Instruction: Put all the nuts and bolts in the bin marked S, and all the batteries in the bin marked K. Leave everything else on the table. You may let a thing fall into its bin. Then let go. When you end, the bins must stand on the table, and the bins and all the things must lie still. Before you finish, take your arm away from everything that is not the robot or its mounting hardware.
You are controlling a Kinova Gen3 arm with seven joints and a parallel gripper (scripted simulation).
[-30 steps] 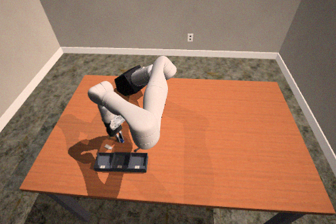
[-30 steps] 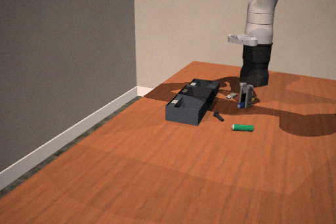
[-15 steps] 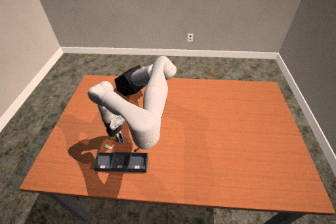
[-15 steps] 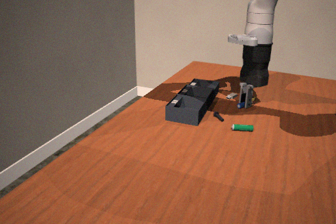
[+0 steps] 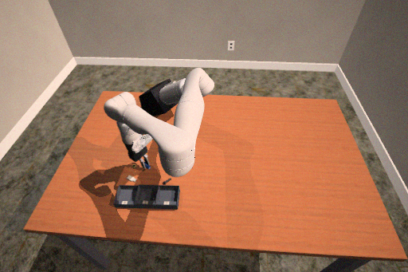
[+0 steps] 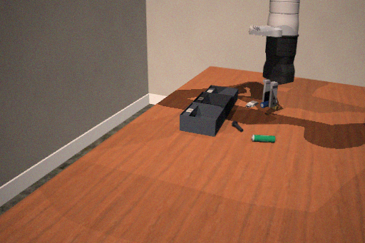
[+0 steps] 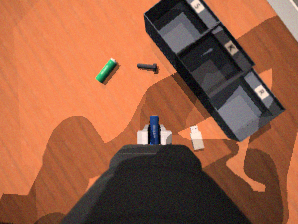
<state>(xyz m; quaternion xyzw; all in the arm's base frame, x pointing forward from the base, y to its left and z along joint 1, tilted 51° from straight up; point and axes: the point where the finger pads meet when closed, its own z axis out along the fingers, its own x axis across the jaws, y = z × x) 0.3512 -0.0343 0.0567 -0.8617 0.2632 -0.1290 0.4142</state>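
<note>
Right now the three-compartment bin tray is 130 mm ahead of my hand, 60 mm to the left of it and 30 mm below it. From my hand the other things lie so: blue battery (10 mm below); then USB stick (60 mm ahead, 40 mm to the right, 40 mm below); then yellow nut (60 mm to the right, 40 mm below).
</note>
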